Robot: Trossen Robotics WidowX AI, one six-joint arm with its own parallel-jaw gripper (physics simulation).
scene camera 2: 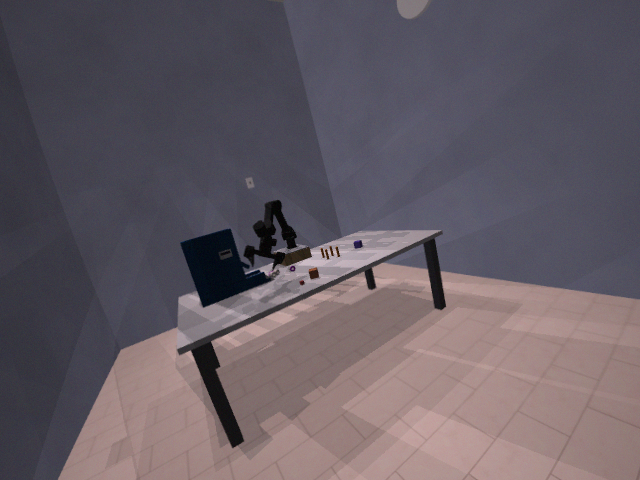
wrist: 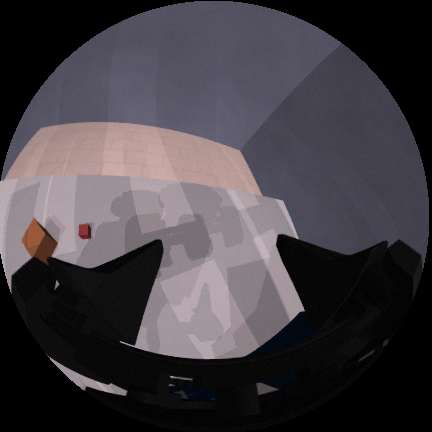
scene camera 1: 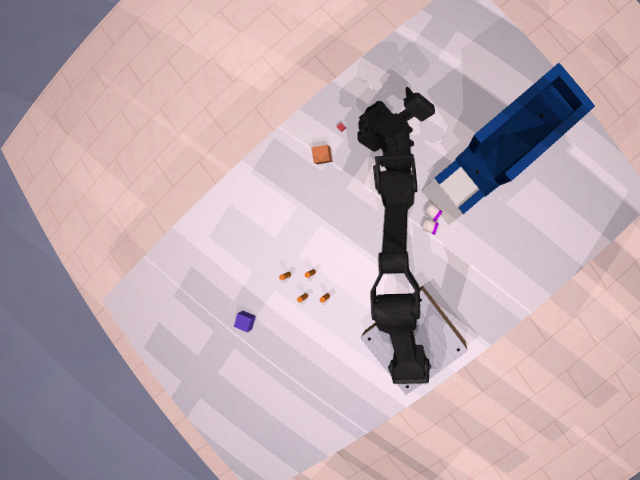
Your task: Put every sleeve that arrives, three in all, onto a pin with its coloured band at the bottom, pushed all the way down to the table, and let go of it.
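Observation:
Two white sleeves (scene camera 1: pixel 432 211) (scene camera 1: pixel 430 226), each with a purple band, lie on their sides close together at the mouth of the blue chute. A purple ring (scene camera 2: pixel 292 268), the band of another sleeve, shows apart from them in scene camera 2; the arm hides that spot in scene camera 1. Several orange pins (scene camera 1: pixel 310 273) (scene camera 2: pixel 331 251) stand upright on the table with no sleeve on them. My gripper (scene camera 1: pixel 393 98) (scene camera 2: pixel 263 265) (wrist: pixel 220 243) is open and empty above the table, beyond the sleeves as seen from the arm's base.
The blue chute (scene camera 1: pixel 516 105) (scene camera 2: pixel 211 268) stands right of the gripper in scene camera 1. An orange block (scene camera 1: pixel 321 154) (scene camera 2: pixel 313 272) (wrist: pixel 37 240) and a small red cube (scene camera 1: pixel 341 126) (scene camera 2: pixel 301 282) (wrist: pixel 84 231) lie left of the gripper. A purple block (scene camera 1: pixel 244 321) (scene camera 2: pixel 357 243) lies beyond the pins.

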